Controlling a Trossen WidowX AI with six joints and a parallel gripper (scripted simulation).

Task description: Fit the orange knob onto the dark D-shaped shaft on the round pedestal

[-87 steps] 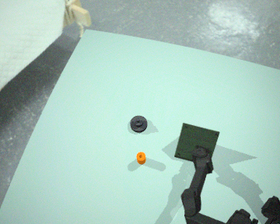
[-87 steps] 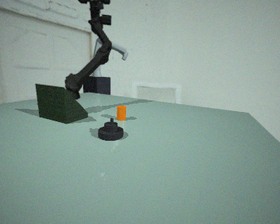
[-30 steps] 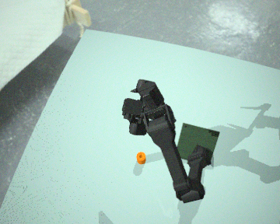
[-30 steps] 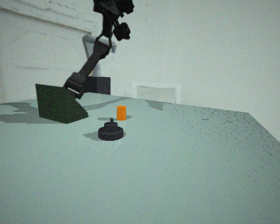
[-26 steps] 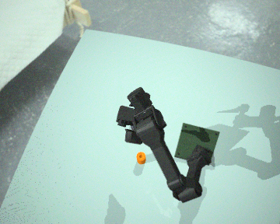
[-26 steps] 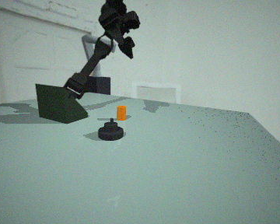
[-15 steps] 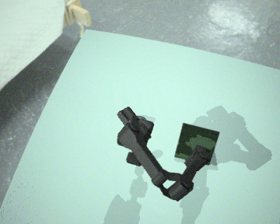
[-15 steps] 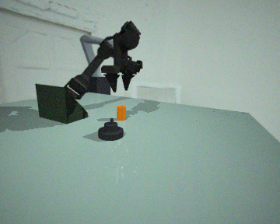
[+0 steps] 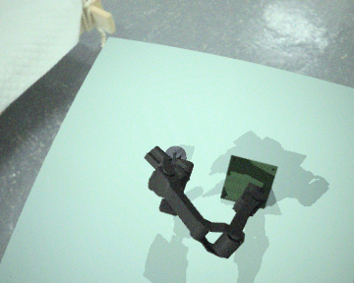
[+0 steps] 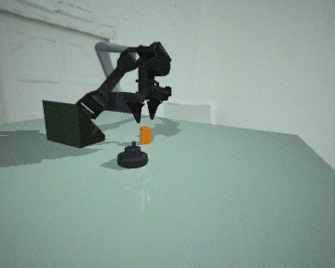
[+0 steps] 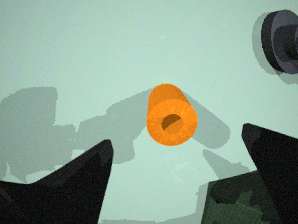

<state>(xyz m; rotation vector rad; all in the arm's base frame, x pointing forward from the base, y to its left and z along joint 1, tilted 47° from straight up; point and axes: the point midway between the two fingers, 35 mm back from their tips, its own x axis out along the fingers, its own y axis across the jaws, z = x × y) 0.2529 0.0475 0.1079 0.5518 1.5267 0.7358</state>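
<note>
My gripper tip is 50 mm above the orange knob. From my gripper tip the other things lie so: dark pedestal (80 mm ahead, 160 mm to the right, 50 mm below).
</note>
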